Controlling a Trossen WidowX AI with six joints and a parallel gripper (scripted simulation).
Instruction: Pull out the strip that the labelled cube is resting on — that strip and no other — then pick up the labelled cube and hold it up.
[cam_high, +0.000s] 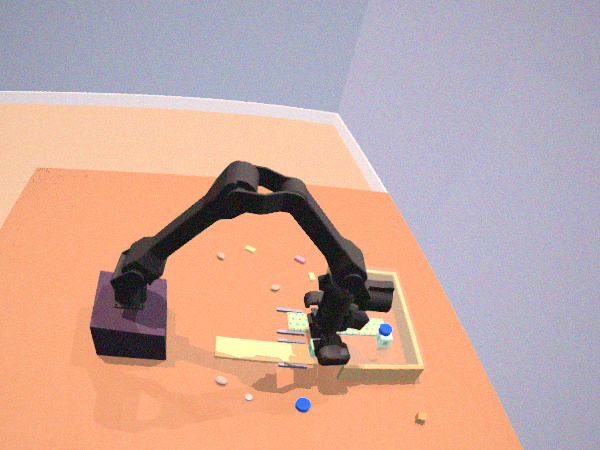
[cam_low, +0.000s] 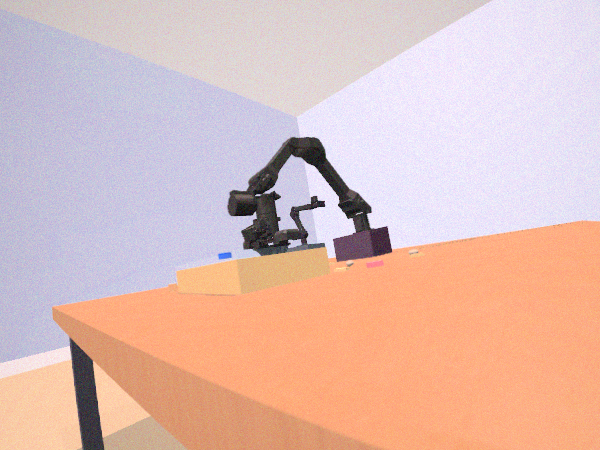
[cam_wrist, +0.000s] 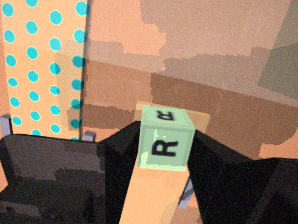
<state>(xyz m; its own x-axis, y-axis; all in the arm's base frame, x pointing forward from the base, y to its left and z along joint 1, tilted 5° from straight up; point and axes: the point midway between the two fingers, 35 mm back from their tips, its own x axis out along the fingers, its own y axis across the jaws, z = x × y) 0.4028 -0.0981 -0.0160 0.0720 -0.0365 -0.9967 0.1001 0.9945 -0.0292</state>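
The pale yellow strip lies 100 mm behind my gripper tip, 10 mm to the left of it and 10 mm below it. From my gripper tip the other things lie so: tan block: 180 mm ahead, 220 mm to the right; then pink block: 50 mm ahead, 310 mm to the left, 10 mm below.
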